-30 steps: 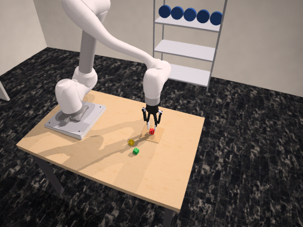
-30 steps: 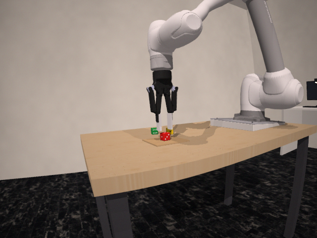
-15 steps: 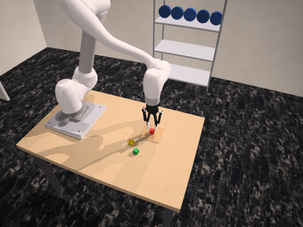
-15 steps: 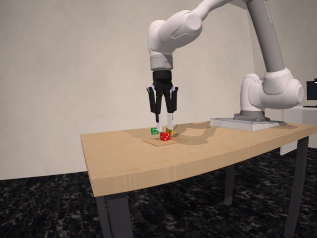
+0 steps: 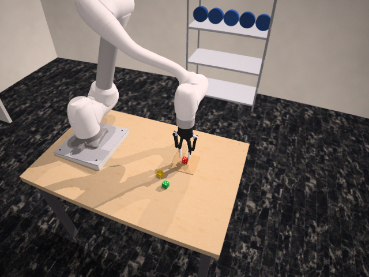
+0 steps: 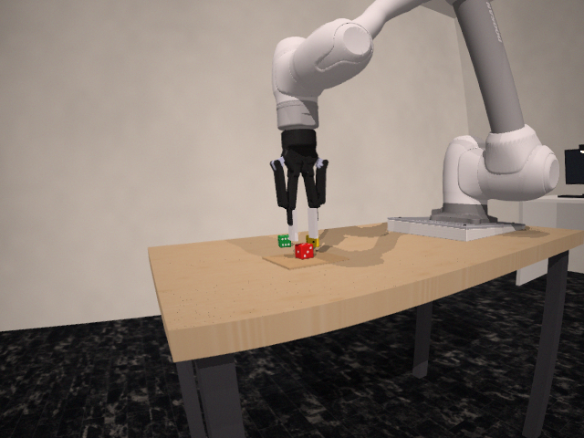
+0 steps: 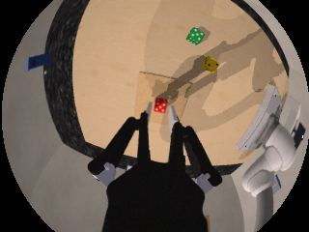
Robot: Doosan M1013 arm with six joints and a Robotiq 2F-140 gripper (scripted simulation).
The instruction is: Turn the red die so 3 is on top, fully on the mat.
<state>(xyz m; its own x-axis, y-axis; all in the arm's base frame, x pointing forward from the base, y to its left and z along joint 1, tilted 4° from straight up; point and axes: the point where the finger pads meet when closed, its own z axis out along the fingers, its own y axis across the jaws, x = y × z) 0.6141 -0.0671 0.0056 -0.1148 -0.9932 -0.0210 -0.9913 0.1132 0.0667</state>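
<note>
Right now my hand is 6 cm above the red die. The rest, counted from my hand: mat (7 cm below); green die (18 cm to the right, 7 cm behind, 6 cm below); yellow die (12 cm to the right, 12 cm behind, 6 cm below).
</note>
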